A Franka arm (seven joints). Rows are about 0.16 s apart.
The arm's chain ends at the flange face. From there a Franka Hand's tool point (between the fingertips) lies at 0.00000 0.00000 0.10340 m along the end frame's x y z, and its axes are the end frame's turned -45 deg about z.
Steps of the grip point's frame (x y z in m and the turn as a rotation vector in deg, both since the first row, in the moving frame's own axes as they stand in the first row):
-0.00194, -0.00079, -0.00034, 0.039, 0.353, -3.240
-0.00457, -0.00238, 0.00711, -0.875, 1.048, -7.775
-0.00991, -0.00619, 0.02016, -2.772, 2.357, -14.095
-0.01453, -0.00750, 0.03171, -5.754, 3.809, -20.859
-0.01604, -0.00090, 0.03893, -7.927, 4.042, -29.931
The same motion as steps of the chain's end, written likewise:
-0.00232, 0.00132, -0.00034, 0.277, 0.222, -3.240
-0.00735, 0.00193, 0.00714, 0.122, 1.360, -7.775
-0.01792, 0.00291, 0.02037, -0.293, 3.627, -14.095
-0.02793, 0.00474, 0.03245, -1.375, 6.762, -20.859
-0.02777, 0.00988, 0.04015, -2.747, 8.463, -29.931

